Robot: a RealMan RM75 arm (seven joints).
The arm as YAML. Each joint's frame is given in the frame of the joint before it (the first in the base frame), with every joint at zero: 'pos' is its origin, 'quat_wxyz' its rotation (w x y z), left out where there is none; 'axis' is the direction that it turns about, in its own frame. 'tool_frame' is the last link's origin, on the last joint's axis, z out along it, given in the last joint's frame.
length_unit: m
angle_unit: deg
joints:
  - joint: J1
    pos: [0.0, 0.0, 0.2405]
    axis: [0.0, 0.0, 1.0]
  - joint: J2
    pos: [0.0, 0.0, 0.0]
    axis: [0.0, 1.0, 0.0]
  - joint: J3
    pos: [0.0, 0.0, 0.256]
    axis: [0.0, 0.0, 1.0]
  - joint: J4
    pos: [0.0, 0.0, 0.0]
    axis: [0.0, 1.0, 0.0]
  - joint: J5
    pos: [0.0, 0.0, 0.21]
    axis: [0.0, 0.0, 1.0]
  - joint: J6
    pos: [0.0, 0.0, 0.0]
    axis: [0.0, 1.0, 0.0]
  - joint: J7
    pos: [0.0, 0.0, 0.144]
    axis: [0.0, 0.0, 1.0]
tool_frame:
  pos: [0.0, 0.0, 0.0]
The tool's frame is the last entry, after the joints.
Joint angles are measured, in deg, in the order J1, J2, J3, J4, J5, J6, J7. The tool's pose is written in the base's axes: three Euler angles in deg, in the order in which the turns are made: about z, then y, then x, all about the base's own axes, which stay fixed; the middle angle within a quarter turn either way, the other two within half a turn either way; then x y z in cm. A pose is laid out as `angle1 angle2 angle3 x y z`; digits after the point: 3 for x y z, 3 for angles.
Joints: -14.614 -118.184 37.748 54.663 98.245 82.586 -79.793
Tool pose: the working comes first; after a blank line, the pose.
Where each joint sits with the arm in this pose, in the base's axes (m; each line is computed from the numbers above, not from the rounded line before):
J1: 0.0000 0.0000 0.2405
J2: 0.0000 0.0000 0.2405
J3: -0.2183 0.0569 0.1196
J4: -0.2183 0.0569 0.1196
J5: -0.3574 0.2016 0.1816
J6: -0.3574 0.2016 0.1816
J7: -0.3138 0.3078 0.0947
the tool: -0.3138 0.3078 0.0947

-37.695 17.638 -129.297 -31.376 30.777 9.471
